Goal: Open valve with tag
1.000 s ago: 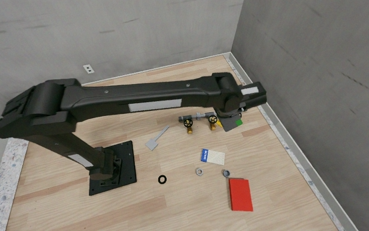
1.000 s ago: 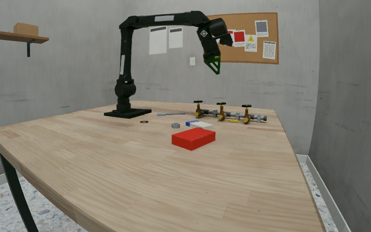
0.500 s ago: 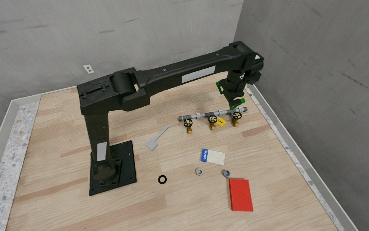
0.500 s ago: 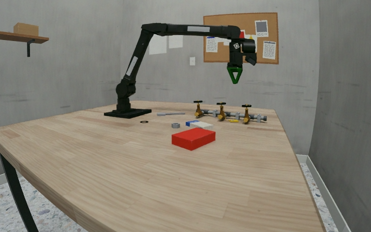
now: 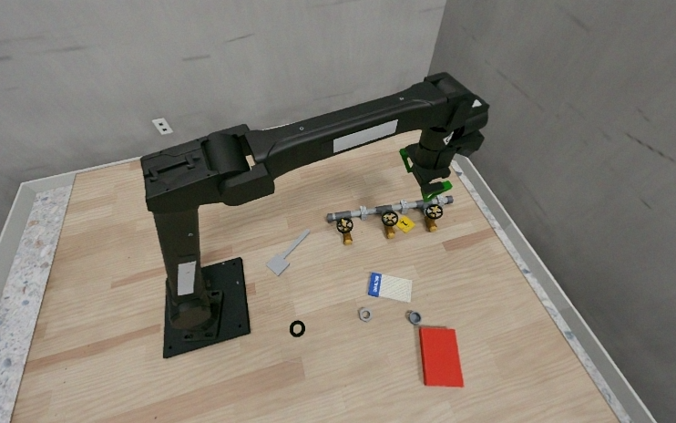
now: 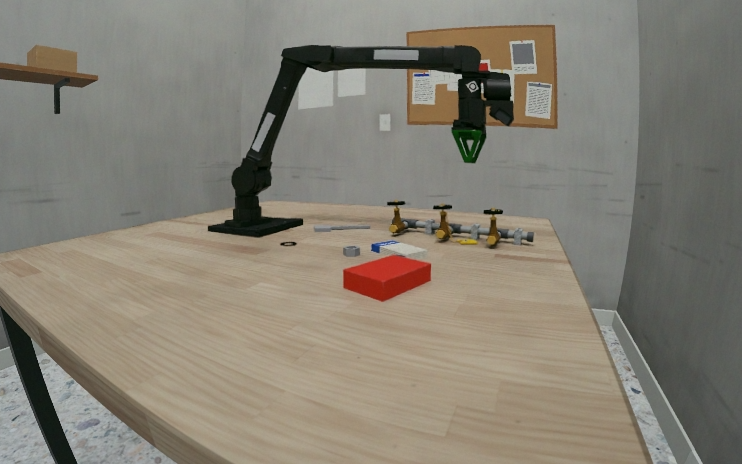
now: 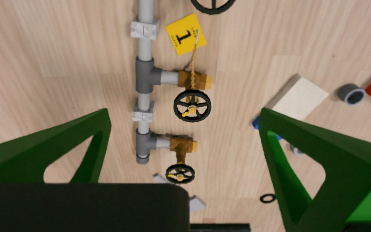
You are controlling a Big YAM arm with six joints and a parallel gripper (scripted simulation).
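The yellow tag is 10 mm ahead of my hand, 10 mm to the right of it and 200 mm below it. Round my hand: grey scraper (360 mm behind, 70 mm to the right, 200 mm below); white card (80 mm behind, 190 mm to the right, 190 mm below); red block (10 mm ahead, 370 mm to the right, 190 mm below).
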